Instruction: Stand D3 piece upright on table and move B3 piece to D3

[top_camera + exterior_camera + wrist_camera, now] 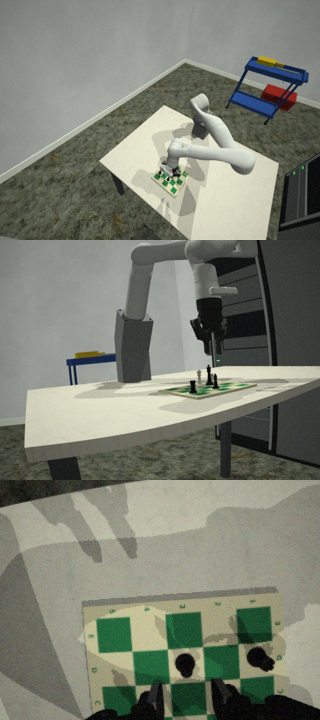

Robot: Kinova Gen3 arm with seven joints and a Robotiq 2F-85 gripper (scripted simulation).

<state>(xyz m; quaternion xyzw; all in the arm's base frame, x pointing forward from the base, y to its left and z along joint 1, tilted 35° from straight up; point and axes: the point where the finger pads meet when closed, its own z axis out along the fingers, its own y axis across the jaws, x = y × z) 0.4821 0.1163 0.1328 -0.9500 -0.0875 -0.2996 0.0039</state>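
The chessboard lies 12 cm below my hand, 4 cm behind it and 1 cm to the right of it. The rest, counted from my hand: white pawn: 13 cm behind, 10 cm below, 5 cm to the left; then white piece: 9 cm below, 8 cm behind, 2 cm to the right; then tall black piece: 9 cm behind, 8 cm below, 2 cm to the left.
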